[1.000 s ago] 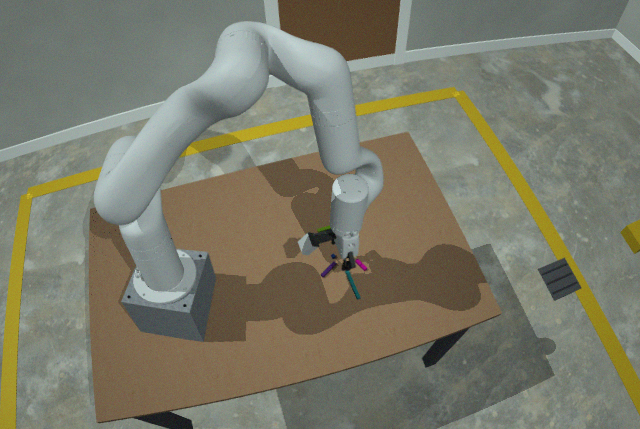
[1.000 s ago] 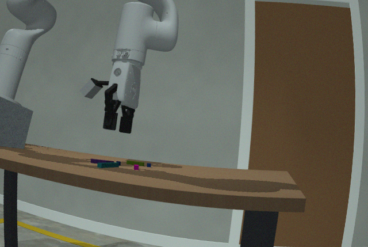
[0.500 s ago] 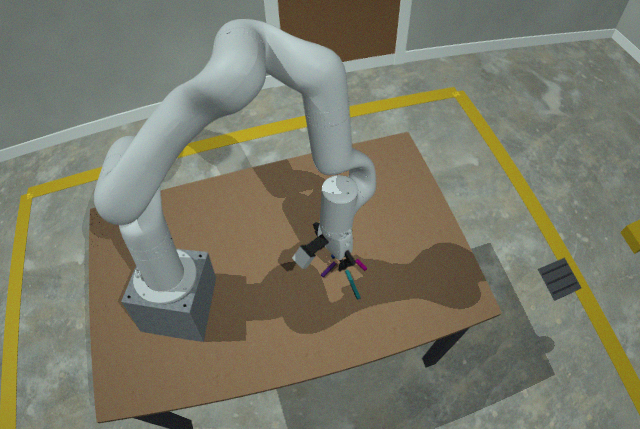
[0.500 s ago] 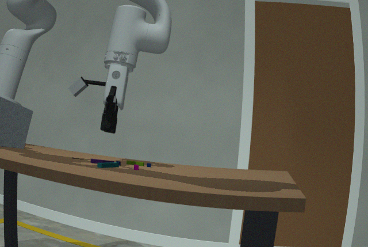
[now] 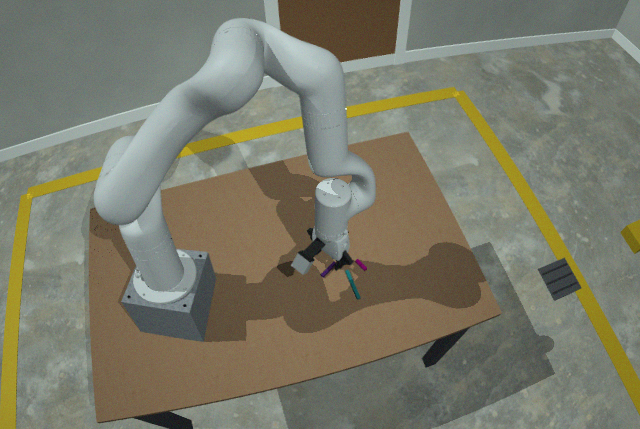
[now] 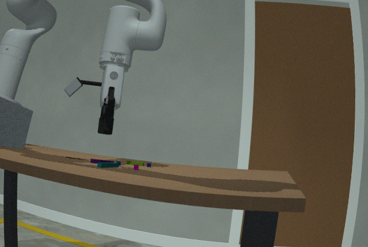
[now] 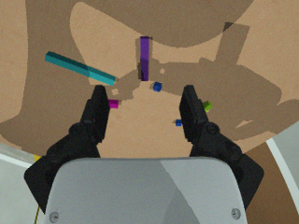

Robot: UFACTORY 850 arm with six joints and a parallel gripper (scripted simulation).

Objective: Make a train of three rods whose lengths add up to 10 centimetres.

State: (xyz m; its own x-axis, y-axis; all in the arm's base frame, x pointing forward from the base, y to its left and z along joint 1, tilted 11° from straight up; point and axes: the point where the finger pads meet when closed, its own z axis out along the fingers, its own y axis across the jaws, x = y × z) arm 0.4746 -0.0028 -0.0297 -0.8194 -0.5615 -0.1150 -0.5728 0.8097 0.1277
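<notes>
Right now the purple rod is 8 cm below my hand. From my hand the other things lie so: lime rod 2 cm ahead, 14 cm to the left, 8 cm below; turquoise rod 6 cm ahead, 7 cm to the right, 8 cm below.
</notes>
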